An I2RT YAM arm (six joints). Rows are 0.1 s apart.
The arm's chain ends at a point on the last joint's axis. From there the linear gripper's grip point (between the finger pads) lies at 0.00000 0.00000 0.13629 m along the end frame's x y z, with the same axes.
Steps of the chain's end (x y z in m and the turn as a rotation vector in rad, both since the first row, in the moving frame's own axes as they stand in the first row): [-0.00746, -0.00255, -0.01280, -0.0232, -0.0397, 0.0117]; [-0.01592, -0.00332, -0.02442, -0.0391, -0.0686, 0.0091]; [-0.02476, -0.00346, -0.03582, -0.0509, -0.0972, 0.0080]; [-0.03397, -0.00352, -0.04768, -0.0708, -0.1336, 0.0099]
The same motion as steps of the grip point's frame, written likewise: [-0.01289, 0.00058, -0.01294, -0.0232, -0.0397, 0.0117]; [-0.02528, 0.00196, -0.02484, -0.0391, -0.0686, 0.0091]; [-0.03801, 0.00341, -0.03664, -0.0509, -0.0972, 0.0080]; [-0.05216, 0.00600, -0.04923, -0.0708, -0.1336, 0.0099]
